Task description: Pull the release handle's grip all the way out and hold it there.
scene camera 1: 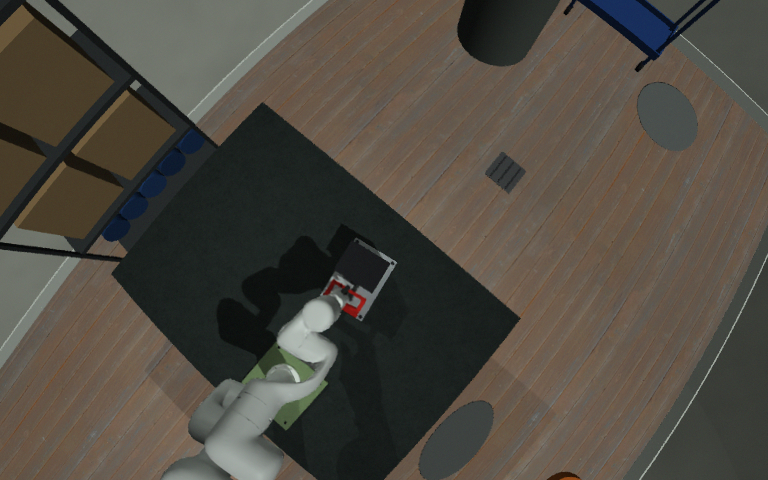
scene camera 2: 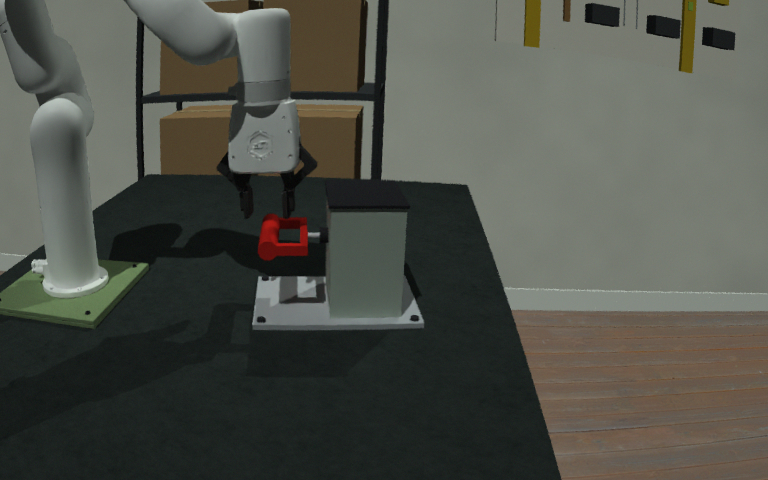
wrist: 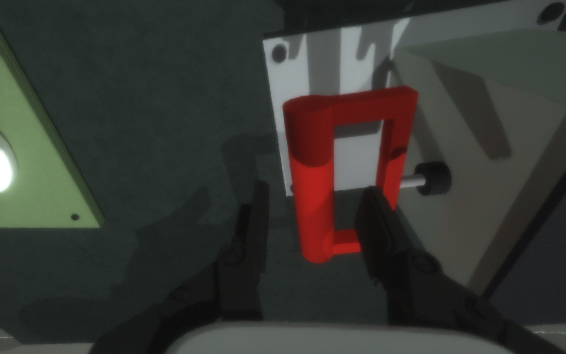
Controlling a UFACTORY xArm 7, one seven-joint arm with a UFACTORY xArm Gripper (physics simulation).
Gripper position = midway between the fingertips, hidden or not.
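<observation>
The gripper [scene camera 2: 268, 215] is visible. A light base plate [scene camera 1: 370, 297] is visible as well, and the plate [wrist: 358, 58] also appears in the wrist view.
</observation>
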